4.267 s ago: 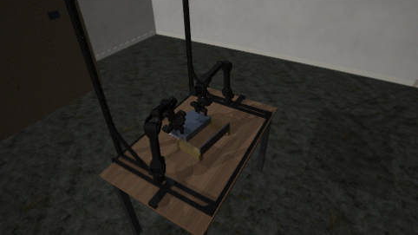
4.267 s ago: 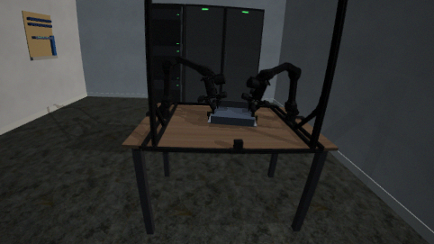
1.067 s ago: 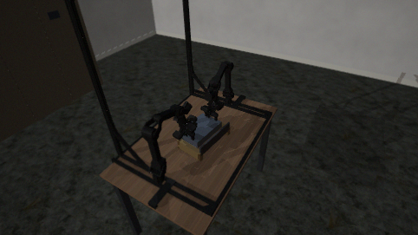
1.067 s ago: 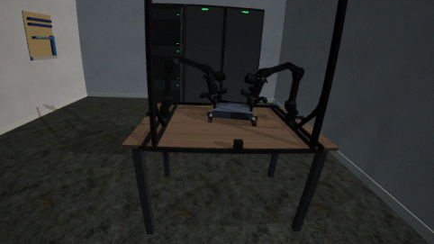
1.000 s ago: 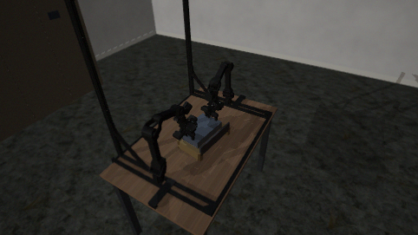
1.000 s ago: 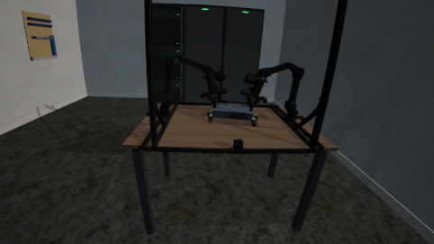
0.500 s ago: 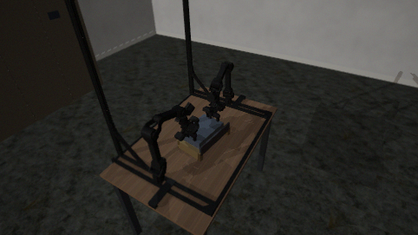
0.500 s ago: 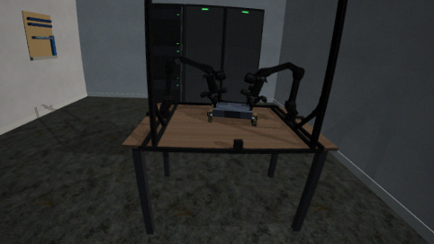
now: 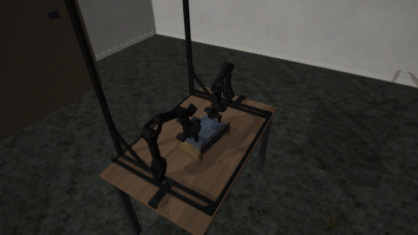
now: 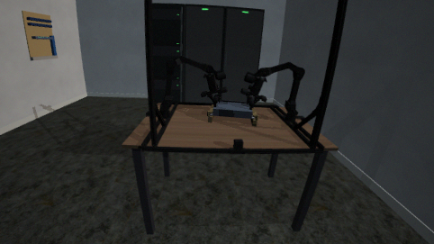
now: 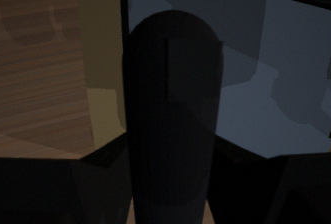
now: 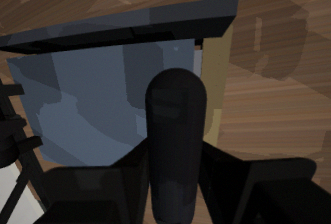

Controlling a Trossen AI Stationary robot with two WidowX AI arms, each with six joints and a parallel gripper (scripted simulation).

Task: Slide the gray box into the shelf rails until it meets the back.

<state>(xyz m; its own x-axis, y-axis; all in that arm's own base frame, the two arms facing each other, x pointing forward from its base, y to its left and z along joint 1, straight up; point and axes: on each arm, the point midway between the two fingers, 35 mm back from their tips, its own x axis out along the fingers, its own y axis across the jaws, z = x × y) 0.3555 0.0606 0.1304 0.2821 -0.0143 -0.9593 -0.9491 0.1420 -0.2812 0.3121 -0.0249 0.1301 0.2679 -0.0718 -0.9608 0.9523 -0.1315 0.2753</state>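
The gray box is 120 mm to the right of my left hand, 50 mm below it and 20 mm behind it. Round my left hand: dark bar 140 mm to the right, 90 mm ahead, 70 mm below.
Right now the gray box is 2 cm ahead of my right hand, 12 cm to the left of it and 5 cm below it. From my right hand the other things lie so: dark bar (12 cm ahead, 10 cm to the left, 7 cm below).
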